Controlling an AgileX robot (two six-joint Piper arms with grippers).
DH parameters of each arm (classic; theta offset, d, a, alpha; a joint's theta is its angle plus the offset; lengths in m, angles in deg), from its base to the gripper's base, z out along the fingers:
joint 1: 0 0.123 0 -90
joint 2: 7.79 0 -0.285 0
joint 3: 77.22 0 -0.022 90
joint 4: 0 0.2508 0 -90
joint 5: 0 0 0.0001 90
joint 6: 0 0.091 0 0
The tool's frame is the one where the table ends.
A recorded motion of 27 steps. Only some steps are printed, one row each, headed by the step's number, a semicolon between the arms.
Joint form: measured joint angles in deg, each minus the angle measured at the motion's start. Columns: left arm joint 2, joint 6, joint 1, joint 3, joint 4, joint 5; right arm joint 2, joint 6, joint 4, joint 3, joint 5, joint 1.
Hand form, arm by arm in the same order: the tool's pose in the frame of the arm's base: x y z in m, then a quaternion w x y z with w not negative. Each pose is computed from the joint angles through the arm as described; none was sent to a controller.
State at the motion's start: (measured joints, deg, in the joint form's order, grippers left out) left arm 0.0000 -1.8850 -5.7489 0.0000 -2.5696 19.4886; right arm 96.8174 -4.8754 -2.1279 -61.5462 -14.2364 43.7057
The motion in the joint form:
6: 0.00 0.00 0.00 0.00 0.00 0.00; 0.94 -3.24 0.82 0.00 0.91 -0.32
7: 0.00 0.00 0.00 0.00 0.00 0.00; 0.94 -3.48 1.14 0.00 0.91 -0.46
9: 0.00 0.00 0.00 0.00 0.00 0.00; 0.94 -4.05 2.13 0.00 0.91 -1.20
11: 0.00 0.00 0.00 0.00 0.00 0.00; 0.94 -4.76 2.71 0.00 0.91 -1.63
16: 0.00 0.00 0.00 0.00 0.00 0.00; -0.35 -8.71 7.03 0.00 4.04 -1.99
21: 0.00 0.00 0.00 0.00 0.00 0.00; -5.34 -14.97 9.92 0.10 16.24 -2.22
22: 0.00 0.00 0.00 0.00 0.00 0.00; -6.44 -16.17 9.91 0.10 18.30 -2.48
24: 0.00 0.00 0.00 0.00 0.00 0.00; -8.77 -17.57 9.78 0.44 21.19 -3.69
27: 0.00 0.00 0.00 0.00 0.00 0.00; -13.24 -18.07 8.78 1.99 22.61 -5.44
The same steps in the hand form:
6: 0.0532 -0.0067 0.1825 0.60946 0.01452 0.79044 -0.05956; 0.2823 0.2674 0.2583 0.56217 -0.36070 0.72357 0.17408
7: 0.0532 -0.0067 0.1825 0.60946 0.01452 0.79044 -0.05956; 0.2830 0.2667 0.2583 0.56244 -0.35903 0.72440 0.17325
9: 0.0532 -0.0067 0.1825 0.60946 0.01452 0.79044 -0.05956; 0.2867 0.2627 0.2583 0.56344 -0.35079 0.72841 0.17001
11: 0.0532 -0.0067 0.1825 0.60946 0.01452 0.79044 -0.05956; 0.2888 0.2604 0.2583 0.56455 -0.34836 0.72958 0.16627
16: 0.0532 -0.0067 0.1825 0.60946 0.01452 0.79044 -0.05956; 0.2876 0.2546 0.2623 0.55333 -0.34484 0.74176 0.15722
21: 0.0532 -0.0067 0.1825 0.60946 0.01452 0.79044 -0.05956; 0.2720 0.2411 0.2766 0.50466 -0.38522 0.76079 0.13462
22: 0.0532 -0.0067 0.1825 0.60946 0.01452 0.79044 -0.05956; 0.2694 0.2372 0.2807 0.49904 -0.39466 0.76074 0.12840
24: 0.0532 -0.0067 0.1825 0.60946 0.01452 0.79044 -0.05956; 0.2667 0.2258 0.2892 0.49497 -0.40026 0.76221 0.11760
27: 0.0532 -0.0067 0.1825 0.60946 0.01452 0.79044 -0.05956; 0.2596 0.2067 0.3050 0.50904 -0.39587 0.75694 0.10584

